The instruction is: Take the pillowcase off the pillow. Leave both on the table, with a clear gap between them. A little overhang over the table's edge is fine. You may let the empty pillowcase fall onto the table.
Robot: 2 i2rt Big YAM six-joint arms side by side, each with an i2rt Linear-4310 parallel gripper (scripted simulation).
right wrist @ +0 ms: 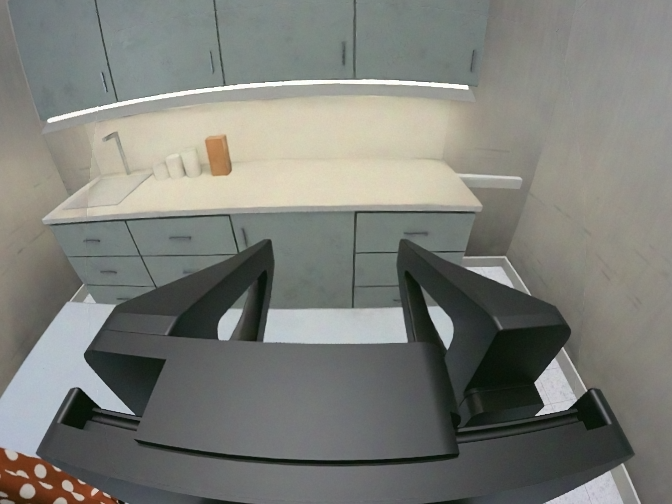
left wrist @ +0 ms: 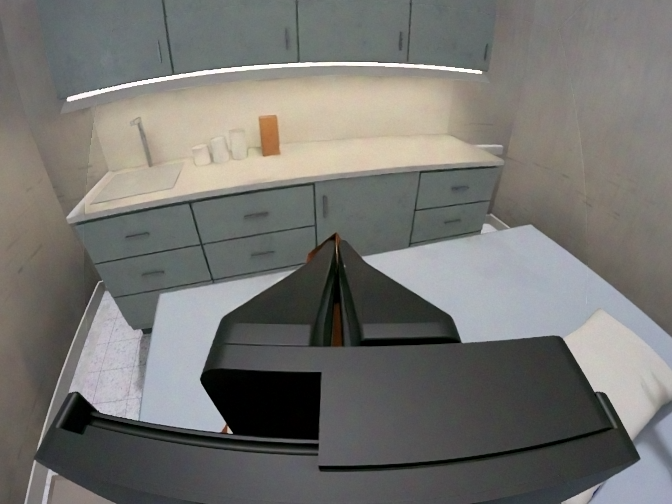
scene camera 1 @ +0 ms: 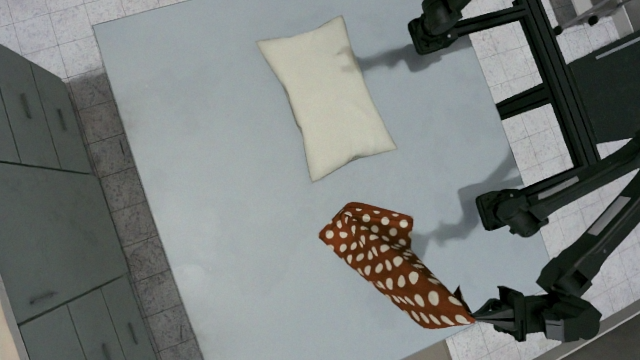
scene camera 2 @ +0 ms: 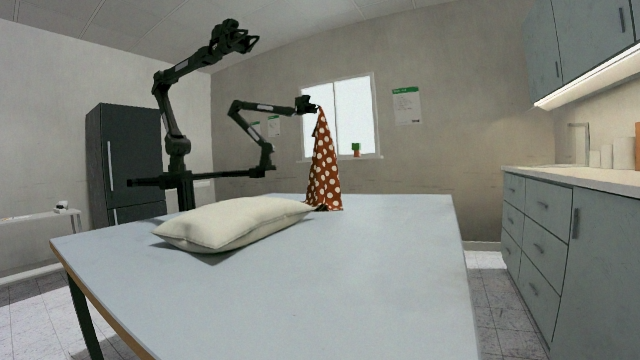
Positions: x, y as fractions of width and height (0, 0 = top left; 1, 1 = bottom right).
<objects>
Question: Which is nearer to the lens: the cream pillow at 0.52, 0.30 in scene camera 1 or the red-brown pillowcase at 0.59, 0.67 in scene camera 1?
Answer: The red-brown pillowcase.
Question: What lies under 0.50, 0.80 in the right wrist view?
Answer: The right gripper.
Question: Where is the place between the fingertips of the left gripper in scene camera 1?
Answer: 0.74, 0.88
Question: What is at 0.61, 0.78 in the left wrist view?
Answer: The left gripper.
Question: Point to a red-brown pillowcase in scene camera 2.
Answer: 0.51, 0.53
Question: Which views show the right gripper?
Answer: The right wrist view and scene camera 2 only.
</objects>
